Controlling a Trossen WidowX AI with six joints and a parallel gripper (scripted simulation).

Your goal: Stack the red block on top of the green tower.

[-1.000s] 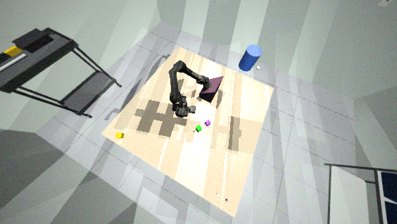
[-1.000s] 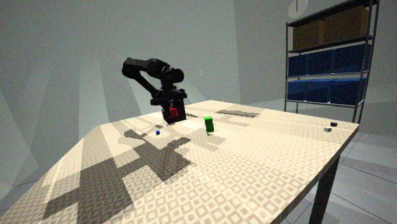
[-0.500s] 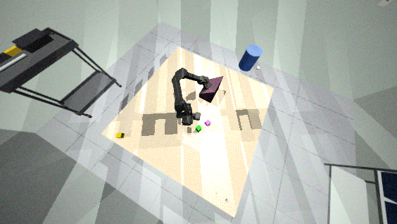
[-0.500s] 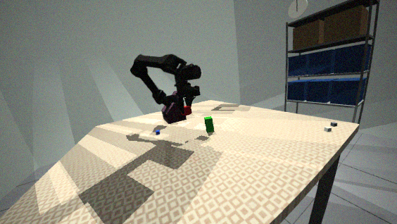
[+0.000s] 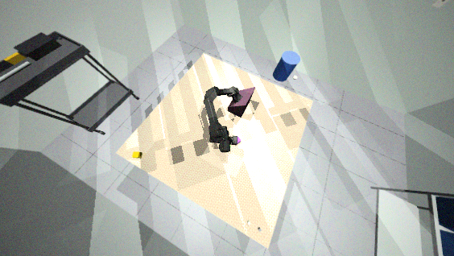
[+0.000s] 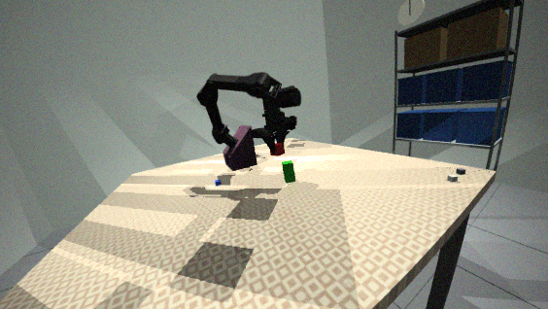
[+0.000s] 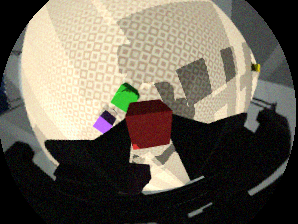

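My gripper tip is 100 mm past the purple block, 80 mm to the right of it and 110 mm above it. From my gripper tip the other things lie so: yellow block: 440 mm ahead, 500 mm to the right, 110 mm below; then small blue ball: 150 mm behind, 240 mm to the right, 120 mm below; then red block: 10 mm above.
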